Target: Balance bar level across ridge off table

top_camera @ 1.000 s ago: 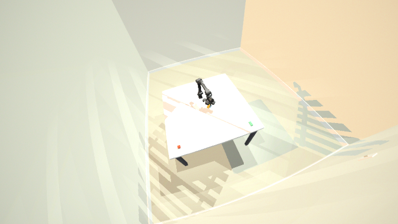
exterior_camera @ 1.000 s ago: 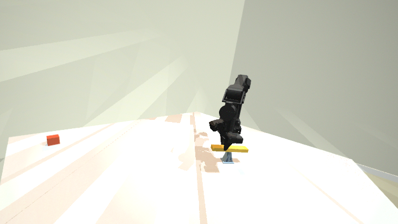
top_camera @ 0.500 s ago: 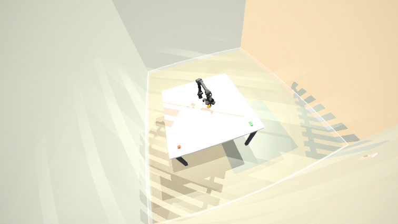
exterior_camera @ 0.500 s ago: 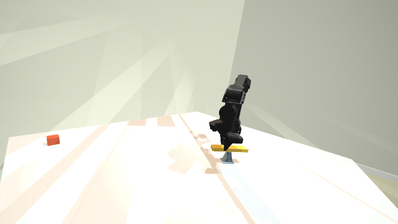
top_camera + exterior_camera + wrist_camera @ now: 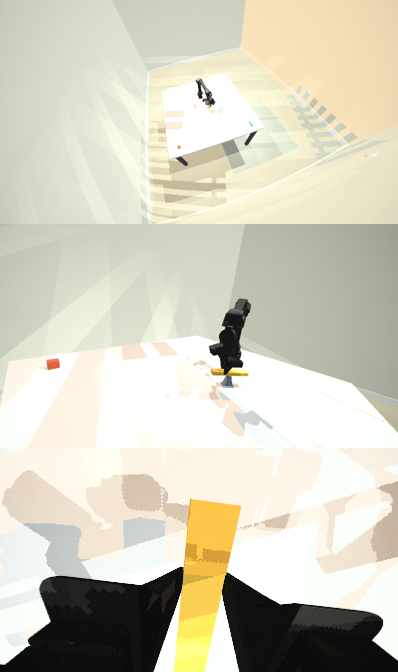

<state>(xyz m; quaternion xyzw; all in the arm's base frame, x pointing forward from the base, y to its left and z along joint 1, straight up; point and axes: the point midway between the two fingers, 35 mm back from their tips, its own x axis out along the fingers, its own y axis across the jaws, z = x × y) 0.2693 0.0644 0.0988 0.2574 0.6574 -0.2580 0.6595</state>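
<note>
Right now the yellow bar is 2 cm to the left of my gripper tip and 2 cm behind it. The rest, counted from my gripper tip: green block (47 cm ahead, 44 cm to the left, 6 cm below); red block (56 cm to the right, 47 cm ahead, 5 cm below).
</note>
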